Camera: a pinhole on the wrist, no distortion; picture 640 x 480 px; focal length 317.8 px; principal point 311.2 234.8 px. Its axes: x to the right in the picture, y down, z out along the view. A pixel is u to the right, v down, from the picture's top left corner.
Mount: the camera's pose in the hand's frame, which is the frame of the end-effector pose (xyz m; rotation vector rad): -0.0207 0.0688 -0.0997 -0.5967 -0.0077 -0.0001
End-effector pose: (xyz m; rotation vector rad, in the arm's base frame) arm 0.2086 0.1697 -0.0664 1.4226 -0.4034 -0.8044
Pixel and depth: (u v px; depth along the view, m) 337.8 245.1 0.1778
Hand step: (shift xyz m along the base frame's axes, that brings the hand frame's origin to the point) 0.0081 -0.0350 0.1756
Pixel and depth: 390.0 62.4 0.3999
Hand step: -0.1634 -0.3101 0.1448
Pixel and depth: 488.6 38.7 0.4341
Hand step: -0.1115 -0.4502 0.1010
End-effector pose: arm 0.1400 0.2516 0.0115 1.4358 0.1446 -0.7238
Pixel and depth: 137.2 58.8 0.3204
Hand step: -0.1876 -0.1764 0.2305
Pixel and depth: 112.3 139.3 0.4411
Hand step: -0.2354 -0.2119 0.3827
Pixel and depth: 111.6 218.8 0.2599
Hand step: -0.0768 -0.0524 0.2866
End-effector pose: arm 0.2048 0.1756 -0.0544 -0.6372 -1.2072 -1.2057
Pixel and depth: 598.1 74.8 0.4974
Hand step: -0.0690 0.2974 0.5609
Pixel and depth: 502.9 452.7 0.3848
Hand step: 0.4235 0.1415 0.3215
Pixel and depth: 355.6 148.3 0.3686
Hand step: 0.0845 0.2804 0.1446
